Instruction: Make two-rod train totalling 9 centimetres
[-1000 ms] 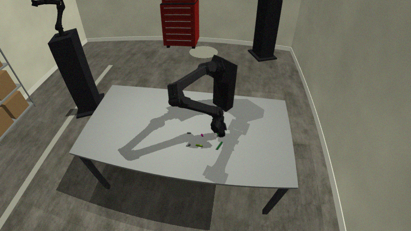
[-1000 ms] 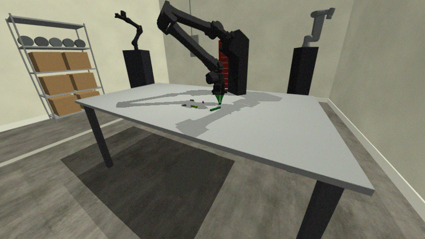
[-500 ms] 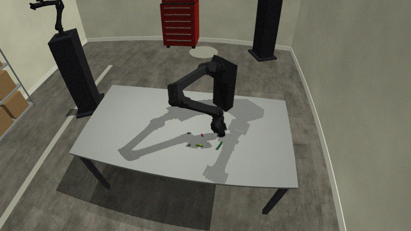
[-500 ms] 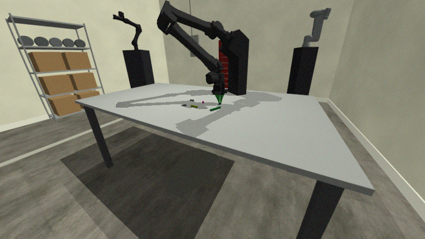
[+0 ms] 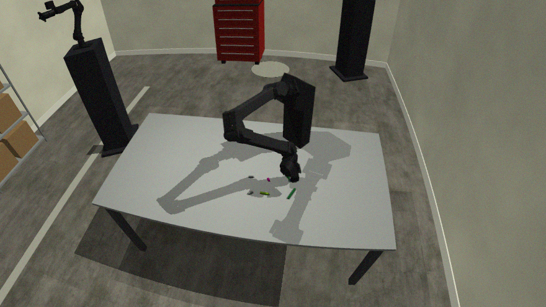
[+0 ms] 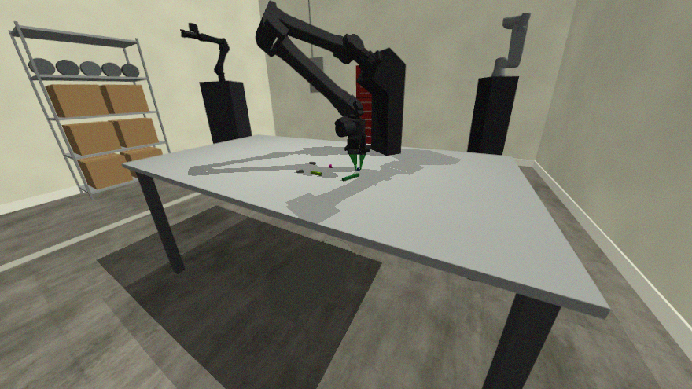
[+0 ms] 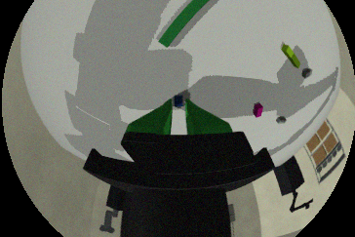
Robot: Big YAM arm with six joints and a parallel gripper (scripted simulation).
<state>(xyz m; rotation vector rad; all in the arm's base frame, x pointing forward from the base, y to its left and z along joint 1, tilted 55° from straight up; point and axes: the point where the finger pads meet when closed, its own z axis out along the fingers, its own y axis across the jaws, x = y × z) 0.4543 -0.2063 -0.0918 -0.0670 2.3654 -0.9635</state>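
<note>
Now: the blue rod 1 cm below my hand. From my hand the other things lie so: magenta rod (12 cm to the right, 4 cm behind, 1 cm below); green rod (10 cm ahead, 3 cm to the right, 1 cm below); lime rod (17 cm to the right, 5 cm ahead, 1 cm below).
</note>
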